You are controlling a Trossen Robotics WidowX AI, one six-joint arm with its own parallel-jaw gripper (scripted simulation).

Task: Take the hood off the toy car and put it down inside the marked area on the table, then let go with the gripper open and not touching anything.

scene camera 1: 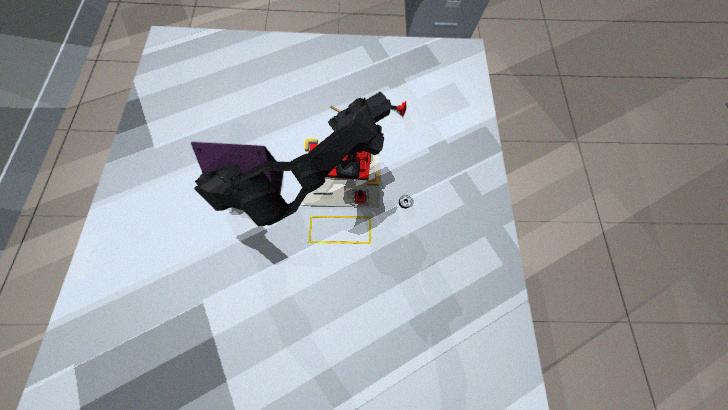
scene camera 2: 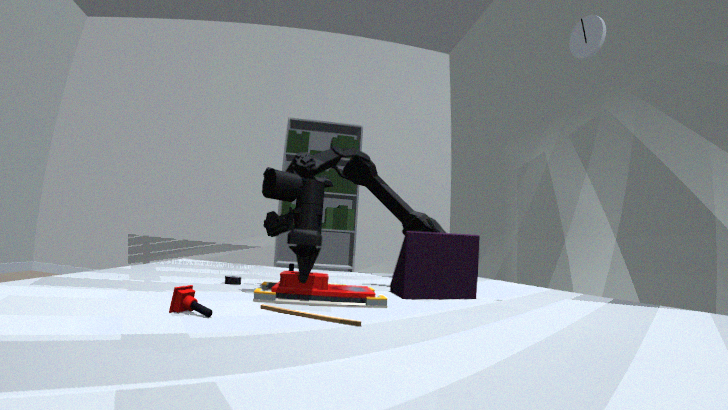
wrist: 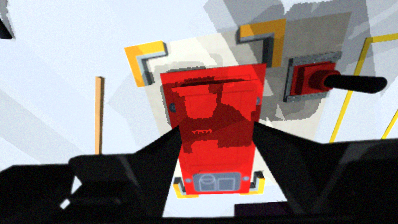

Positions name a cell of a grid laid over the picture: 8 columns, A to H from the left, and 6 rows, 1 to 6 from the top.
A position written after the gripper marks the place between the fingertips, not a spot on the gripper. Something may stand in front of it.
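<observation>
The gripper (scene camera 2: D5) can be seen here; scene camera 1 has it too, the gripper (scene camera 1: D3), as does the wrist view, the gripper (wrist: E4). With it in the scene is a pale base plate (scene camera 1: D3), visible also as the plate (scene camera 2: C5) and, from the wrist, the plate (wrist: F2).
</observation>
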